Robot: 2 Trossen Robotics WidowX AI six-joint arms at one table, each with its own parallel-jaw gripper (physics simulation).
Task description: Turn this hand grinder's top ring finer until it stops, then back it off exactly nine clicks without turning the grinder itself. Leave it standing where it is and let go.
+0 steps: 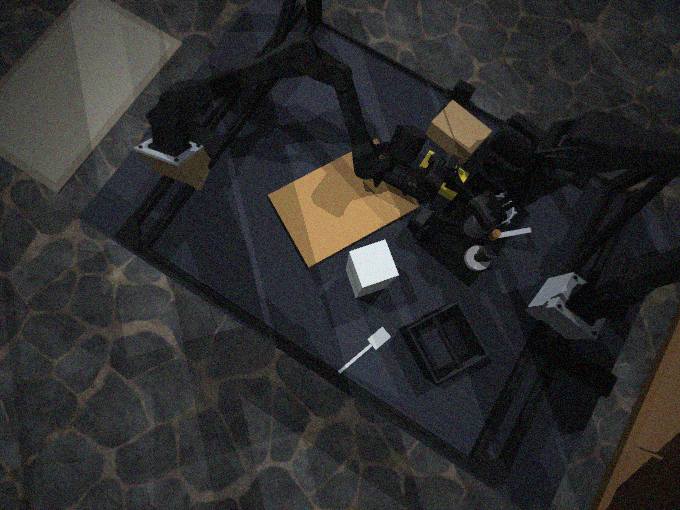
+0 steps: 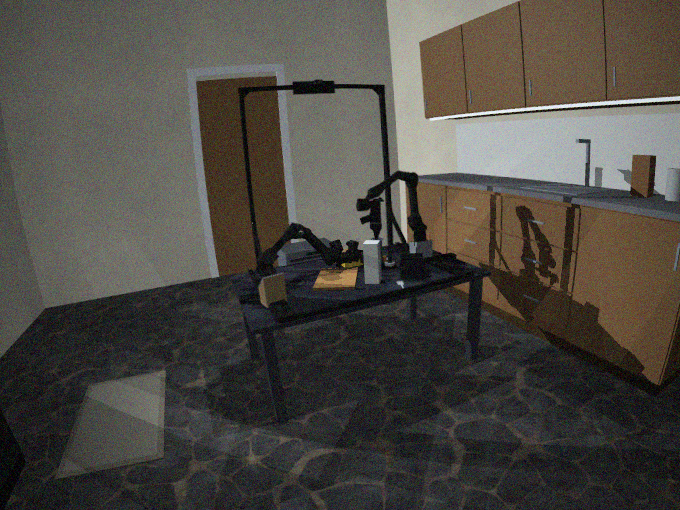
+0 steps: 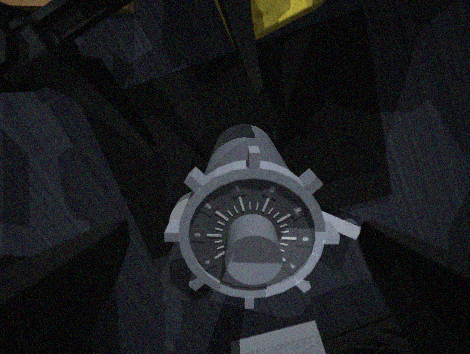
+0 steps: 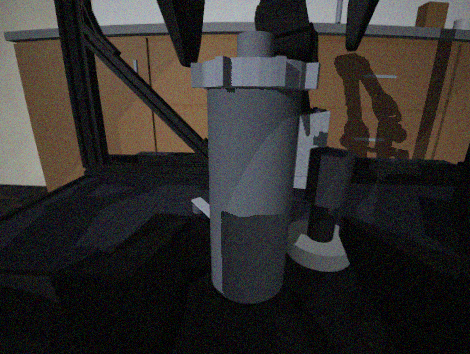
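Where they show: left gripper, fingertip midpoint: (image 1: 498, 206) (image 2: 376, 238) (image 3: 245, 230) (image 4: 255, 59); right gripper, fingertip midpoint: (image 1: 467, 212) (image 3: 206, 125) (image 4: 265, 225); left arm's base, link origin: (image 1: 584, 304) (image 2: 420, 241); right arm's base, link origin: (image 1: 170, 146) (image 2: 270, 279).
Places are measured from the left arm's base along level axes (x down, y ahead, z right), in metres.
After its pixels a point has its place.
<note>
The grey hand grinder (image 4: 249, 168) @(z 0.032, x 0.009, y 0.281 m) (image 3: 240, 151) @(z 0.039, x -0.003, y 0.280 m) stands upright on a black mat (image 4: 146, 302). Its notched top ring (image 4: 255, 72) @(z 0.031, x -0.036, y 0.283 m) (image 3: 318, 228) @(z 0.060, x -0.042, y 0.250 m) carries a dial of tick marks around a centre knob (image 3: 252, 246) @(z 0.036, x -0.057, y 0.260 m). My left gripper (image 1: 487, 209) @(z 0.034, x -0.045, y 0.260 m) (image 2: 375, 225) @(z 0.034, x -0.045, y 0.260 m) (image 4: 255, 59) @(z 0.034, x -0.045, y 0.260 m) is open and hangs straight above the ring, one finger on each side, not touching it. My right gripper (image 1: 449, 182) (image 2: 348, 251) is open and empty.
A black tamper on a pale base (image 1: 476, 259) @(z -0.033, x 0.079, y 0.209 m) (image 4: 325, 211) @(z -0.022, x 0.059, y 0.218 m) stands beside the grinder. A yellow sponge (image 1: 446, 192) @(z 0.052, x 0.079, y 0.358 m) (image 3: 276, 12) @(z 0.088, x 0.075, y 0.346 m) lies under the right gripper. On the table are an orange board (image 1: 323, 218) @(z -0.181, x 0.090, y 0.541 m), a white box (image 1: 371, 265) @(z -0.233, x -0.095, y 0.378 m) (image 2: 371, 260) @(z -0.259, x -0.014, y 0.393 m), a cardboard box (image 1: 459, 129) @(z 0.181, x 0.045, y 0.428 m), a black tray (image 1: 424, 319) @(z -0.230, x 0.006, y 0.231 m) and a white spatula (image 1: 368, 346) @(z -0.340, x 0.104, y 0.276 m).
</note>
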